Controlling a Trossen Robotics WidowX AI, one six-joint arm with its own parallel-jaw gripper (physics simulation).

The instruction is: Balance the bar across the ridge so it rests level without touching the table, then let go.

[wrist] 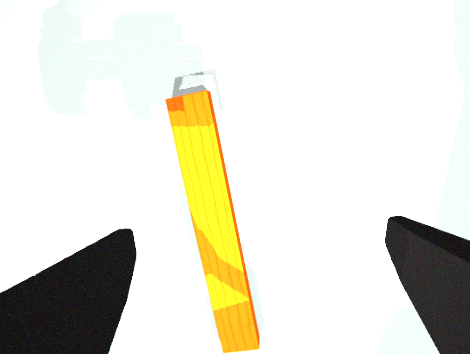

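Observation:
The bar (209, 190), yellow and orange with a wood grain, runs lengthwise through the middle of the wrist view, its lower end slightly to the right of its upper end. My gripper (261, 236) is open and empty. One dark finger is to the left of the bar and the other to the right, with a wider gap on the right; neither touches it in the picture. The bar's height and tilt are hard to tell. The ridge cannot be made out.
A small grey shape (192, 90) shows at the bar's upper end; whether it is an object or a shadow is unclear. Pale shadows lie on the white surface at the upper left and along the right edge.

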